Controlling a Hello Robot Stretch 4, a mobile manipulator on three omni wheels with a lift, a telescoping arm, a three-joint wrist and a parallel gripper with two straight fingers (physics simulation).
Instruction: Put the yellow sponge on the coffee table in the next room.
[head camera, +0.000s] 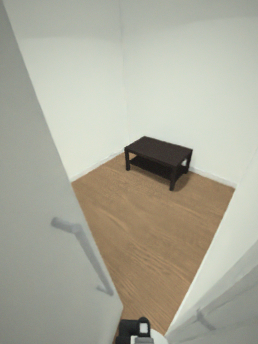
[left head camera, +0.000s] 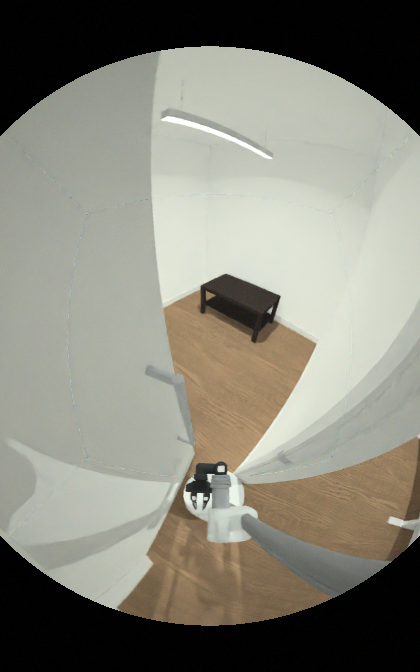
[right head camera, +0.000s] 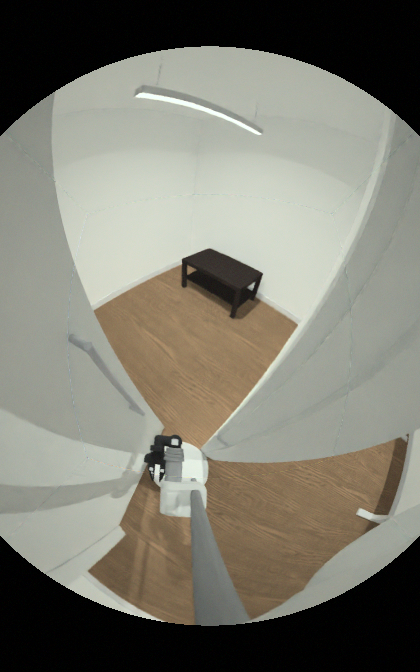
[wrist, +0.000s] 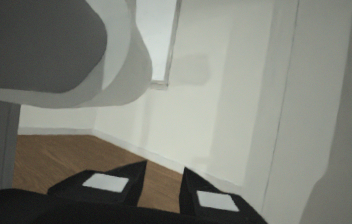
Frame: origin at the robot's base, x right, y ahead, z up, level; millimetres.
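Where they show: gripper, between the fingertips: (wrist: 163, 178).
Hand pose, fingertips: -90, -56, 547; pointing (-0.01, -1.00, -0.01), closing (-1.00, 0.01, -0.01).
Note:
After its pixels a point has its place, as x, y, z.
The yellow sponge does not show in these views. The coffee table (head camera: 159, 151) {334, 2033, 423} (left head camera: 240, 292) (right head camera: 221, 267) is low and dark, with a lower shelf. It stands near the far corner of the room beyond the doorway, and no object shows on its top. My gripper (wrist: 163, 178) {-90, -56, 547} (left head camera: 200, 507) is open, with a gap between its two black fingers and nothing held there. It is close to the robot, far from the coffee table. In the head view the wrist shows at the bottom edge and the fingertips are hidden.
A grey-white door (head camera: 40, 150) {-163, 306, 1416} (left head camera: 115, 310) (right head camera: 30, 250) with a bar handle (head camera: 92, 257) {-114, 240, 1168} (left head camera: 185, 410) (right head camera: 112, 377) stands close on the left. A pale grey surface (head camera: 225, 290) {147, 169, 1194} bounds the passage on the right. A white foot (left head camera: 402, 522) (right head camera: 370, 515) is at the lower right.

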